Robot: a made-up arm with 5 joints. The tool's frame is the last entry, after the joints. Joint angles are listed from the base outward.
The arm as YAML. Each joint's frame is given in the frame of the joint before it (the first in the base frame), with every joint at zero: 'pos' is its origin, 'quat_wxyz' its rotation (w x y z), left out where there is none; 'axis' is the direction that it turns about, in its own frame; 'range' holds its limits. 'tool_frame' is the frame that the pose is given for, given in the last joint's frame.
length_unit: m
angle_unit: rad
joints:
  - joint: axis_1
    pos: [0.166, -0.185, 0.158]
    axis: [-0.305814, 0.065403, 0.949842]
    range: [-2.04, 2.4]
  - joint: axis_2
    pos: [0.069, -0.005, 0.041]
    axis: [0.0, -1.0, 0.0]
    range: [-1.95, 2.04]
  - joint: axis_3
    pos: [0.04, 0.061, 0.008]
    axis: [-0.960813, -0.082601, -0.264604]
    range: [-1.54, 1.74]
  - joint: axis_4
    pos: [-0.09, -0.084, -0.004]
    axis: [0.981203, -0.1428, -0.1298]
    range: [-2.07, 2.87]
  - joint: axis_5
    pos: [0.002, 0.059, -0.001]
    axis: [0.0, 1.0, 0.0]
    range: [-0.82, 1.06]
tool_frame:
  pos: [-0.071, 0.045, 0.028]
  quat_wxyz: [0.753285, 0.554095, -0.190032, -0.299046]
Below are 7 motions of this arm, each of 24 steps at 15 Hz.
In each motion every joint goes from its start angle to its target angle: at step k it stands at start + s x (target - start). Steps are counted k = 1, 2, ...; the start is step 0. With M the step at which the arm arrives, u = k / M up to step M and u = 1 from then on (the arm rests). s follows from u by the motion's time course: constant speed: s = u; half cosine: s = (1 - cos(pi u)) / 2; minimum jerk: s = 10 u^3 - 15 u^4 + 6 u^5.
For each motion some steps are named. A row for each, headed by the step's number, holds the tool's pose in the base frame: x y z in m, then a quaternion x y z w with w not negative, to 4 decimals.
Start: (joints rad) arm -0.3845 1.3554 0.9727 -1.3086 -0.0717
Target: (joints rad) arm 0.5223 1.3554 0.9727 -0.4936 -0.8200
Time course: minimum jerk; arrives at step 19
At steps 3, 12, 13, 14, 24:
3: 0.2478 -0.1938 0.0468 -0.3901 -0.6713 -0.4665 0.4238
12: 0.2485 -0.1556 0.0499 -0.0455 -0.8781 0.1139 0.4625
13: 0.2479 -0.1505 0.0510 -0.0012 -0.8807 0.1774 0.4393
14: 0.2470 -0.1459 0.0519 0.0360 -0.8795 0.2283 0.4159
24: 0.2447 -0.1371 0.0538 0.1020 -0.8705 0.3125 0.3663

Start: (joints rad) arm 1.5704 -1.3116 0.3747 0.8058 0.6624
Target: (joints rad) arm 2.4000 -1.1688 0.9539 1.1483 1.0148
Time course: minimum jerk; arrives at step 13
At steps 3, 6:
3: 0.0684 0.0274 0.2303 -0.2905 0.2962 -0.2824 0.8649
6: -0.0021 -0.0032 0.2155 -0.3853 0.2365 -0.1497 0.8793

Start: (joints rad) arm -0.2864 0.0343 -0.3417 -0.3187 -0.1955
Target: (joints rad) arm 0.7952 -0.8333 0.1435 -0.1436 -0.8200
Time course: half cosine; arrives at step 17
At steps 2, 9, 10, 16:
2: 0.1214 -0.1127 0.1978 0.5963 -0.2802 -0.2915 0.6935
9: 0.0916 -0.1298 0.2244 0.5162 -0.1208 -0.1080 0.8410
10: 0.0887 -0.1332 0.2290 0.4960 -0.0916 -0.0668 0.8609
16: 0.0830 -0.1442 0.2449 0.4041 0.0275 0.1122 0.9074

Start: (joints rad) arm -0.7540 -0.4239 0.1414 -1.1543 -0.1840
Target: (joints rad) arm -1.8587 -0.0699 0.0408 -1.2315 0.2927
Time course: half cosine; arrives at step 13
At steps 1, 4, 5, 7, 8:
1: 0.1108 -0.1187 0.2044 0.1032 -0.0698 -0.4243 0.8969
4: 0.1332 -0.1083 0.1994 0.1004 -0.0752 -0.5499 0.8257
5: 0.1463 -0.1056 0.1972 0.0986 -0.0744 -0.6126 0.7807
7: 0.1767 -0.1074 0.1930 0.0942 -0.0642 -0.7394 0.6636
8: 0.1913 -0.1123 0.1910 0.0920 -0.0552 -0.7942 0.5981

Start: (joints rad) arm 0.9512 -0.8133 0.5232 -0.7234 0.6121
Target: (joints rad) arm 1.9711 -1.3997 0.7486 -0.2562 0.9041
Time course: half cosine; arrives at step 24
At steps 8, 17, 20, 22, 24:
8: 0.0618 -0.1180 0.2218 -0.5369 -0.0071 0.0888 0.8389
17: 0.0177 -0.1286 0.2042 -0.7027 -0.1040 0.1927 0.6770
20: 0.0069 -0.1378 0.1973 -0.7325 -0.1399 0.2092 0.6325
22: 0.0029 -0.1421 0.1945 -0.7429 -0.1550 0.2147 0.6148
24: 0.0015 -0.1437 0.1936 -0.7463 -0.1604 0.2165 0.6087

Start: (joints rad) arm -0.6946 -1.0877 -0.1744 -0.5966 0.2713
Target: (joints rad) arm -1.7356 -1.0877 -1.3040 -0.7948 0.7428
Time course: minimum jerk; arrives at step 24
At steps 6, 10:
6: 0.2073 -0.1735 0.3143 0.3834 0.3553 -0.6577 0.5425
10: 0.2042 -0.2063 0.3124 0.5176 0.3701 -0.6813 0.3619

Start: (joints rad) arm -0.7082 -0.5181 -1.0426 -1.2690 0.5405
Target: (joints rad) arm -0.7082 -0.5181 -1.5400 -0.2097 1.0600
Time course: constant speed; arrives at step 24
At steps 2, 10, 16, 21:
2: 0.1669 -0.1146 0.2527 0.4858 0.2266 -0.5456 0.6441
10: 0.1810 -0.1605 0.2718 0.6321 0.3282 -0.5195 0.4720
16: 0.1831 -0.2005 0.2680 0.7205 0.4029 -0.4527 0.3371
21: 0.1811 -0.2312 0.2518 0.7769 0.4578 -0.3686 0.2259

